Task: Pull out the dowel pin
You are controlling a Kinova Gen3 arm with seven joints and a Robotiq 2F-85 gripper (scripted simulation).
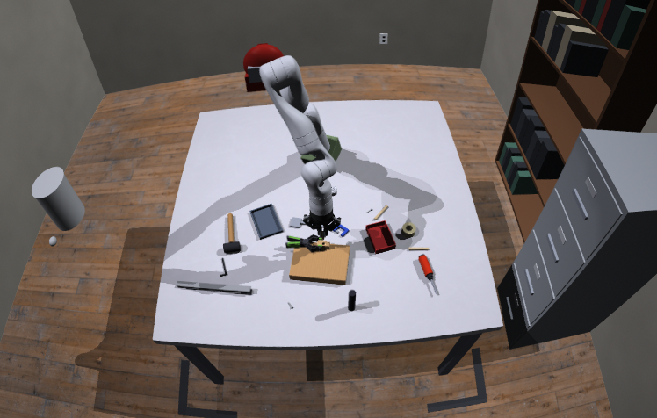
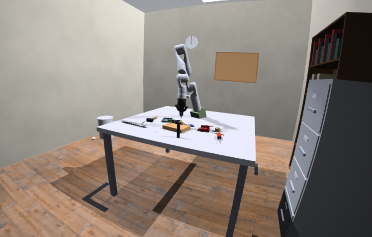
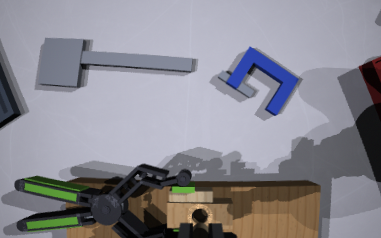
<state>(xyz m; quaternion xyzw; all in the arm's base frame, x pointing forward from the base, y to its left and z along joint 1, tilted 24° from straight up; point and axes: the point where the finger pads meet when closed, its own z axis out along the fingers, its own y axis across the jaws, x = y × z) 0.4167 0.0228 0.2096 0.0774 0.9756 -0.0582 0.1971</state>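
My gripper is now 20 mm above the round dowel pin. Round my hand: grey t-shaped tool: 130 mm behind, 120 mm below, 70 mm to the right; wooden bench board: 100 mm below, 50 mm ahead, 20 mm to the right; wooden block: 80 mm below.
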